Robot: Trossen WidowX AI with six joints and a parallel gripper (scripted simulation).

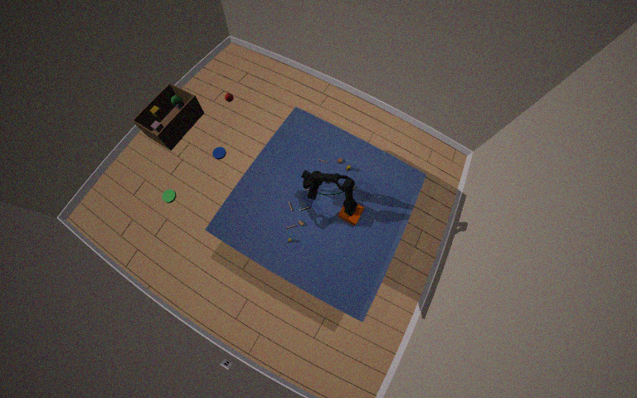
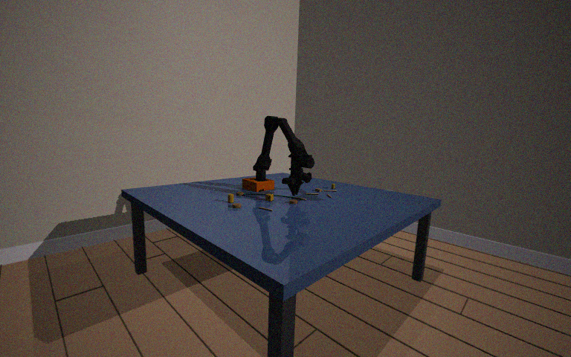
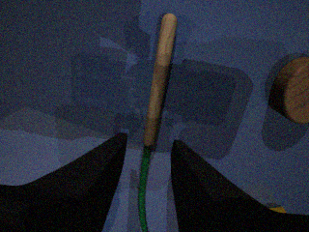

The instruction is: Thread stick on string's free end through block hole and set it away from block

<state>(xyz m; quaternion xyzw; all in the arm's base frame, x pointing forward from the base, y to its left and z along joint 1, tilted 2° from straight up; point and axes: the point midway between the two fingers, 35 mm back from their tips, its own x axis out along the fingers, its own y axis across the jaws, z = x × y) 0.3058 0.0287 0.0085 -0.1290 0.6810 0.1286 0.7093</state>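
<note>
Now: gripper tip 10 mm short of the thin wooden stick and 10 mm above it. Also, from my gripper tip: yellow wooden block: 30 mm behind, 140 mm to the right; then yellow cylinder: 100 mm behind, 330 mm to the right.
</note>
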